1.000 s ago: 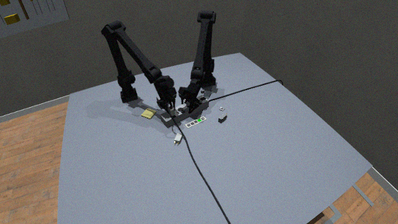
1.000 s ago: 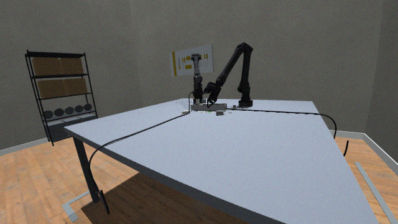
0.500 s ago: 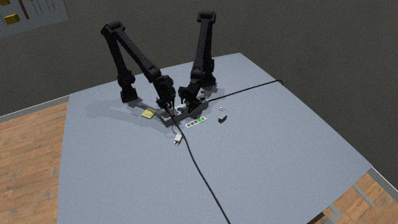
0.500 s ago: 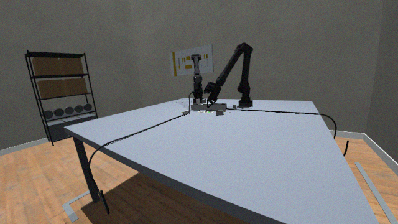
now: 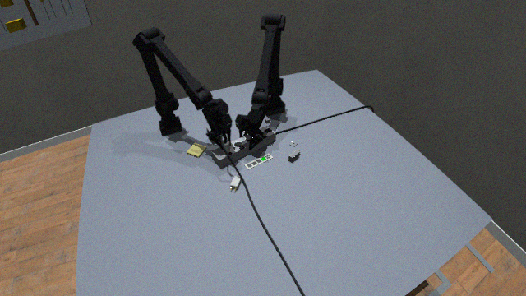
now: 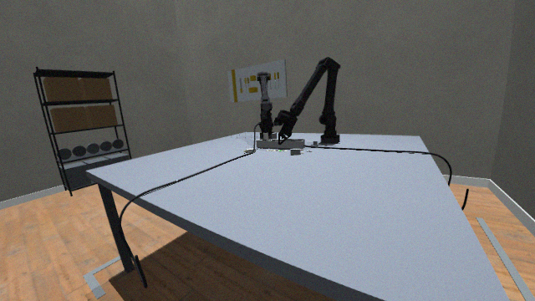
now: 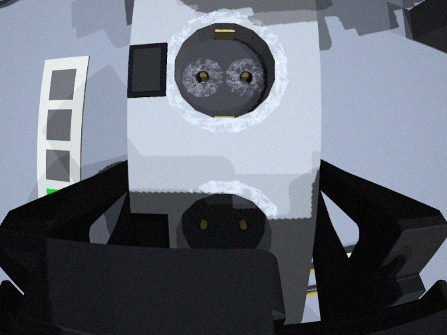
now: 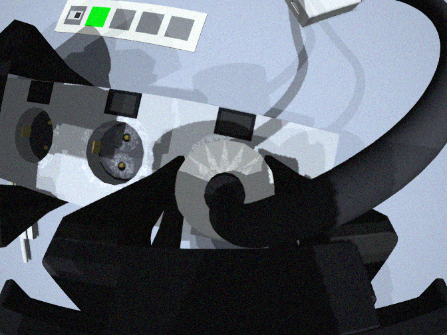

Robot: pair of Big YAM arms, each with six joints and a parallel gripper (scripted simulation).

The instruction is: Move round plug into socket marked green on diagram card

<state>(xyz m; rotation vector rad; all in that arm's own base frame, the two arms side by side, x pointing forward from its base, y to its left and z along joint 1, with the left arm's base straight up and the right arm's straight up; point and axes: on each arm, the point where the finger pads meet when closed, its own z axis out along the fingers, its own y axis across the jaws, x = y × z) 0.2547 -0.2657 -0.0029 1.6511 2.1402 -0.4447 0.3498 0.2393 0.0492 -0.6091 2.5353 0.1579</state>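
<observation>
Right now the round plug is 1 cm below my right hand. From my right hand the other things lie so: diagram card: 6 cm ahead, 14 cm to the left, 8 cm below; then white adapter: 18 cm ahead, 7 cm below; then grey block: 16 cm behind, 5 cm to the right, 5 cm below.
</observation>
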